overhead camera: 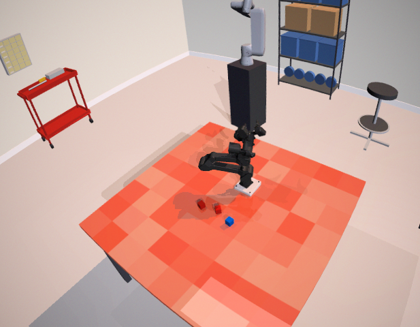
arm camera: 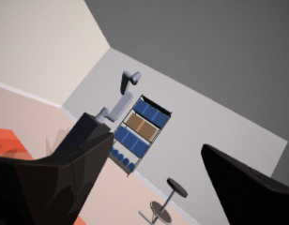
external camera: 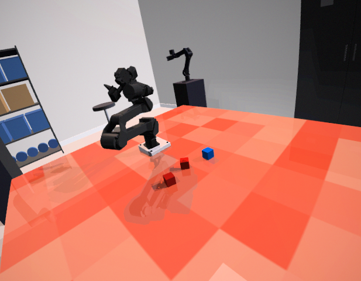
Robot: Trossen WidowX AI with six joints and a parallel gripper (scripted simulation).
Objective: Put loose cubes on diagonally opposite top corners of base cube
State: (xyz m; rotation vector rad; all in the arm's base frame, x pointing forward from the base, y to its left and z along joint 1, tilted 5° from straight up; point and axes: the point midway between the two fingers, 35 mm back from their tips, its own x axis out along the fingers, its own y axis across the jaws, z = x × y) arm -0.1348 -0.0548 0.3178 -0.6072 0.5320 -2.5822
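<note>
The blue base cube lies 41 cm ahead of my gripper tip, 19 cm to the left of it and 35 cm below it.
</note>
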